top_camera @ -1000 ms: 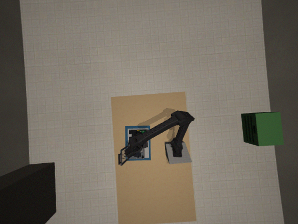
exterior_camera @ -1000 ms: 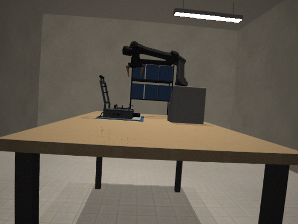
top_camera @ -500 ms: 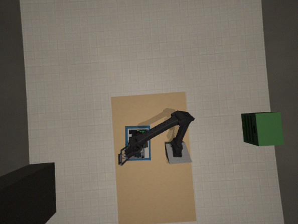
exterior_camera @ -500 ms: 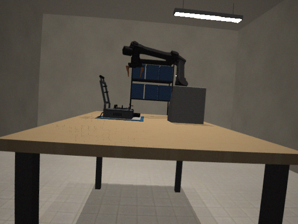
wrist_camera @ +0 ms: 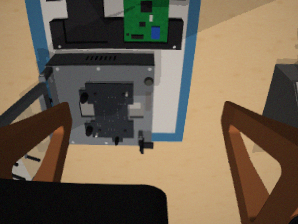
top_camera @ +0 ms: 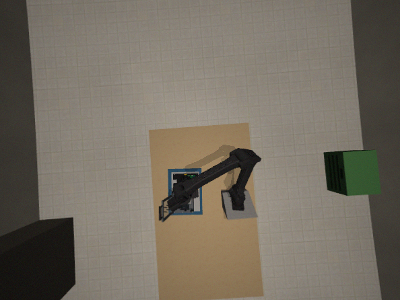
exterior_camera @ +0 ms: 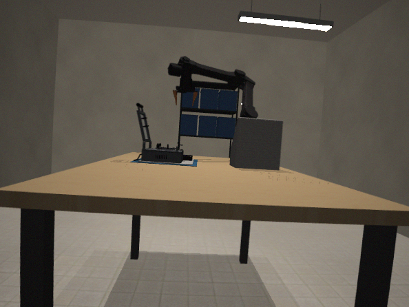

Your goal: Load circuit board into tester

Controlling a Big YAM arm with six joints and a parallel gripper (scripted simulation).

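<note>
Right now my hand is 29 cm above the green circuit board. Also, from my hand: black latch hook: 1 cm behind, 23 cm to the left, 22 cm below; dark pin plate: 6 cm ahead, 18 cm to the left, 24 cm below; tester lid: 18 cm ahead, 18 cm to the left, 12 cm below.
</note>
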